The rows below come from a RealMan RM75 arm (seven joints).
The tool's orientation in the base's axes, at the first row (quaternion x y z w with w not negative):
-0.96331, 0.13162, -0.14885, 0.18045
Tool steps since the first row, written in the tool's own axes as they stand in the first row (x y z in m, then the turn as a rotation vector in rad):
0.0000, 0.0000, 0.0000, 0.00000, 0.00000, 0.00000
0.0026, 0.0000, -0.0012, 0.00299, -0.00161, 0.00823
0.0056, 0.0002, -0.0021, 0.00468, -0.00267, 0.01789
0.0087, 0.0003, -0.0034, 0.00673, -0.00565, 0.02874
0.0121, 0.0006, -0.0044, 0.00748, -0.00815, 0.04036
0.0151, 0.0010, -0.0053, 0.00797, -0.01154, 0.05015
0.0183, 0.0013, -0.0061, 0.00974, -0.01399, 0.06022
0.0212, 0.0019, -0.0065, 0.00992, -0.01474, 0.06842
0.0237, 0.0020, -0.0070, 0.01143, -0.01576, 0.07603
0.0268, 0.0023, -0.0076, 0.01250, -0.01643, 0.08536
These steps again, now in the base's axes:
0.0000, 0.0000, 0.0000, 0.00000, 0.00000, 0.00000
0.0020, -0.0012, 0.0017, 0.00583, 0.00307, -0.00599
0.0044, -0.0025, 0.0031, 0.01082, 0.00648, -0.01378
0.0068, -0.0040, 0.0050, 0.01693, 0.01188, -0.02180
0.0096, -0.0056, 0.0066, 0.02201, 0.01749, -0.03100
0.0119, -0.0072, 0.0079, 0.02641, 0.02341, -0.03829
0.0146, -0.0087, 0.0093, 0.03190, 0.02818, -0.04589
0.0170, -0.0102, 0.0101, 0.03495, 0.03133, -0.05286
0.0191, -0.0112, 0.0111, 0.03909, 0.03413, -0.05888
0.0217, -0.0127, 0.0123, 0.04333, 0.03728, -0.06667

